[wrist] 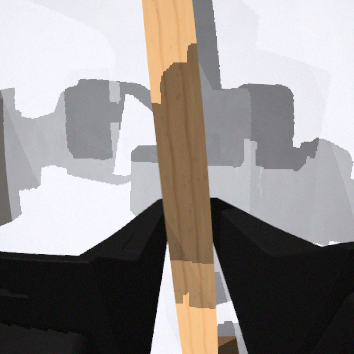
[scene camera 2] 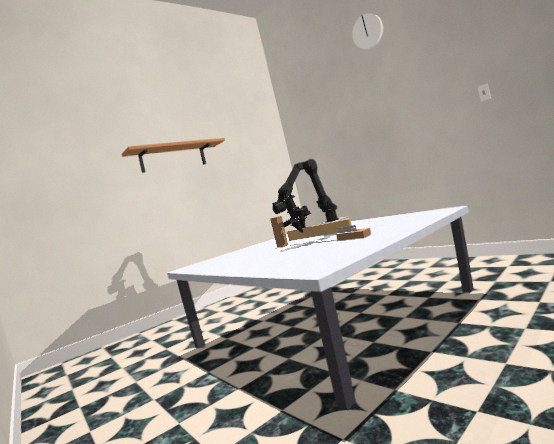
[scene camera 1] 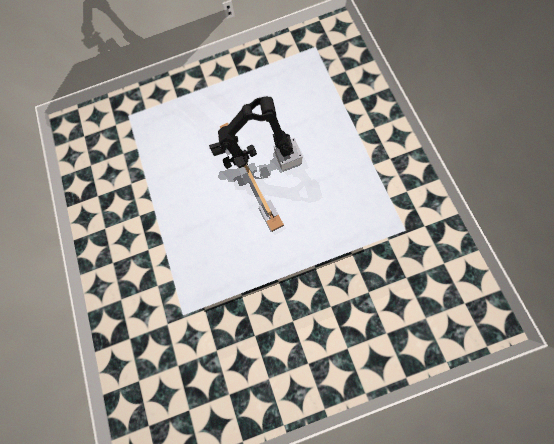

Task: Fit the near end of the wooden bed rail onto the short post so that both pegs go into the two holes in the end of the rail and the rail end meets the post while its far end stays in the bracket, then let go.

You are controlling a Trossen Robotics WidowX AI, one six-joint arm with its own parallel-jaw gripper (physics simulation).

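Pixels of known places: gripper, fingertip midpoint: [wrist: 187, 206] [scene camera 2: 304, 231] [scene camera 1: 245, 165]; arm's base, link origin: [scene camera 2: 332, 220] [scene camera 1: 286, 150].
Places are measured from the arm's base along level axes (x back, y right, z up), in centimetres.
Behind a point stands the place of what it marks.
Observation:
The wooden bed rail [scene camera 1: 259, 191] {z 1.7, x -22.3, y -18.1 cm} [scene camera 2: 320, 229] {z -1.2, x -24.2, y -12.2 cm} [wrist: 182, 175] {z 1.0, x -24.7, y -1.4 cm} is a long light plank on edge. My gripper [scene camera 1: 245, 164] {z -1.3, x -24.8, y 0.5 cm} [scene camera 2: 301, 230] {z -1.3, x -24.8, y 0.5 cm} [wrist: 187, 206] {z -1.3, x -24.8, y 0.5 cm} is shut on it near its near end. The short post [scene camera 2: 279, 231] {z 1.3, x -29.7, y 16.2 cm} stands upright beside that end in scene camera 2; whether they touch is unclear. In scene camera 1 the post [scene camera 1: 224, 125] {z 9.9, x -27.9, y 20.5 cm} is mostly hidden behind the arm. The rail's far end is at the pale grey bracket [scene camera 2: 346, 228] {z -3.2, x -22.1, y -29.8 cm} by an orange-brown block [scene camera 1: 275, 223] {z -4.5, x -20.0, y -36.6 cm} [scene camera 2: 353, 234] {z -5.6, x -24.2, y -34.1 cm}; its exact seating is too small to tell. The pegs and holes are not visible.
The white table [scene camera 1: 320, 215] {z -8.0, x 5.6, y -40.4 cm} [scene camera 2: 250, 265] {z -8.0, x -68.7, y -5.4 cm} carries everything. The arm's grey base [scene camera 1: 289, 161] {z 0.0, x -0.8, y -6.9 cm} stands beside the rail, on its right in scene camera 1. A wooden wall shelf [scene camera 2: 175, 146] hangs on the wall behind the table. Arm shadows fall across the rail and table top.

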